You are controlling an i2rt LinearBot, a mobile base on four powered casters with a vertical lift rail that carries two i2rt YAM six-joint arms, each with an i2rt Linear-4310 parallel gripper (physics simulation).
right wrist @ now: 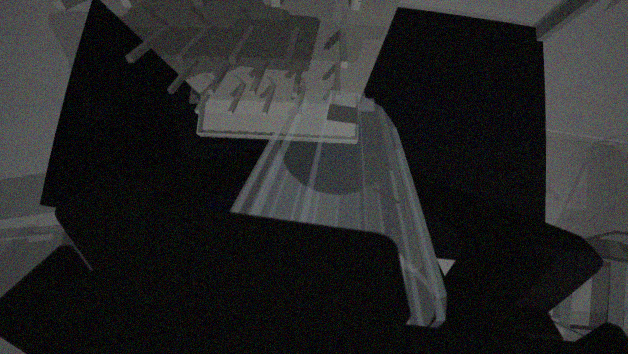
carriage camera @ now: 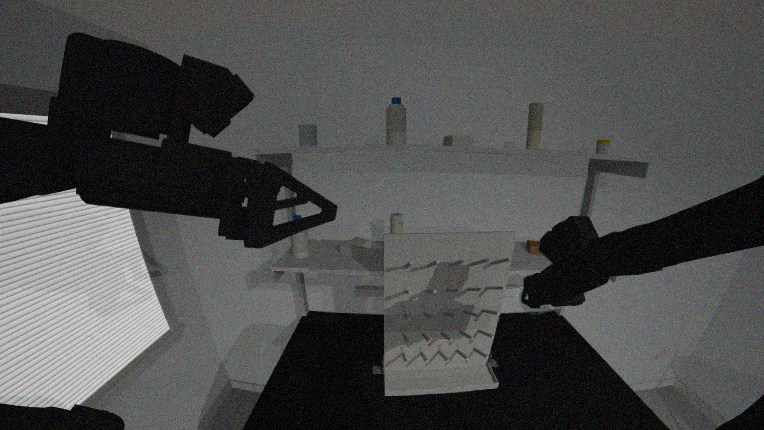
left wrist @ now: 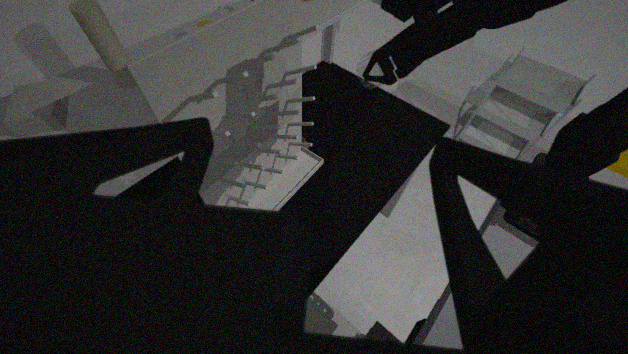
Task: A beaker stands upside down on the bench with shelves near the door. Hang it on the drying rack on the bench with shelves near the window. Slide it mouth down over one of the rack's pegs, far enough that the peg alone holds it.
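Frame: origin at the left arm's base, x right, y down, z ahead, level; millimetres.
Where they show: left gripper, fingertip midpoint: (carriage camera: 320, 204) (left wrist: 321, 141); right gripper, fingertip midpoint: (right wrist: 332, 169) (carriage camera: 535, 299) (left wrist: 374, 69).
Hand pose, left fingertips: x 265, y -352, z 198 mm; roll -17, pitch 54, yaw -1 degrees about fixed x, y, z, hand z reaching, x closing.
Things, the pixels of their centre, and the offset from my left fingertips. "*": a spot on its surface instead. Level surfaces: height alone.
- clear beaker, body centre: (right wrist: 328, 205) (left wrist: 383, 65) (carriage camera: 541, 296) dx +432, dy +256, dz +176 mm
- black bench, surface height: dy +839 mm
- blue-capped bottle, surface spot: (carriage camera: 396, 125) * dx +94, dy -148, dz +630 mm
- tan cylinder, surface spot: (carriage camera: 534, 125) * dx +625, dy -168, dz +637 mm
- lower shelf, surface height: dy +382 mm
- orange block, surface spot: (carriage camera: 533, 246) * dx +722, dy +345, dz +670 mm
The clear beaker (right wrist: 345, 210) is seen large in the right wrist view, between the fingers of my right gripper (right wrist: 332, 169) (carriage camera: 526, 298) (left wrist: 371, 77), which is shut on it. Which way its mouth points is hard to tell. The white drying rack (carriage camera: 400, 248) (left wrist: 300, 175) (right wrist: 235, 122) stands upright on the black bench (carriage camera: 320, 373), with several rows of slanted pegs and a tray at its foot. In the carriage view my right gripper is to the right of the rack, apart from it. My left gripper (carriage camera: 334, 212) (left wrist: 321, 141) is open and empty, up to the left of the rack.
Behind the rack, an upper shelf (carriage camera: 427, 160) carries a blue-capped bottle (carriage camera: 396, 125), a tan cylinder (carriage camera: 534, 125) and small items. A lower shelf (carriage camera: 320, 261) holds another blue-capped bottle (carriage camera: 300, 243) and an orange block (carriage camera: 533, 246). A bright window blind (carriage camera: 80, 293) is at the left.
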